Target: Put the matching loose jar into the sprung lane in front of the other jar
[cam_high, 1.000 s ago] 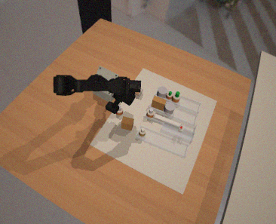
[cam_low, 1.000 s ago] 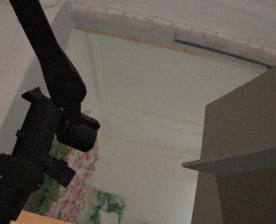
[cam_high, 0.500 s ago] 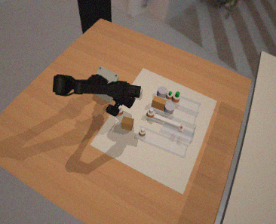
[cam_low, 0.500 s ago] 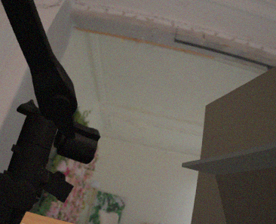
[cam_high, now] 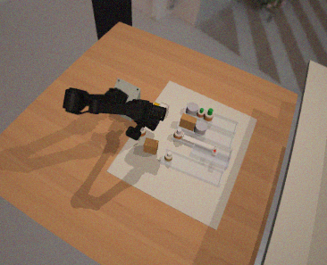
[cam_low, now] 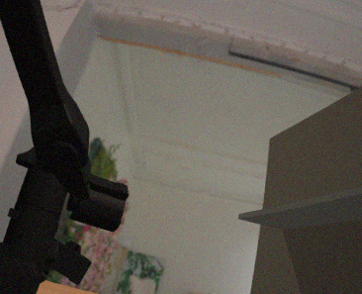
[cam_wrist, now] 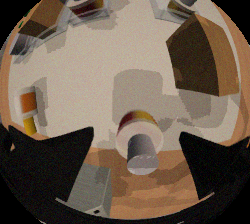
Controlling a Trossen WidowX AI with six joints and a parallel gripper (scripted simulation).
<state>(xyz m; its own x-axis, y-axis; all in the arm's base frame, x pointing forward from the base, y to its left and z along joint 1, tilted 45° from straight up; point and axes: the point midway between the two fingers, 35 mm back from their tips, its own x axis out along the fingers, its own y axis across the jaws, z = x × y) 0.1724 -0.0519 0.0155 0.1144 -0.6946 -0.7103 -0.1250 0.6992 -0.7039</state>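
My gripper tip is 150 mm short of the brown box, 170 mm to the right of it and 10 mm below it. The rest, counted from my gripper tip: clear lane rack (310 mm ahead, 100 mm to the left, 10 mm below); pale pusher part (270 mm ahead, 90 mm to the left, 20 mm above).
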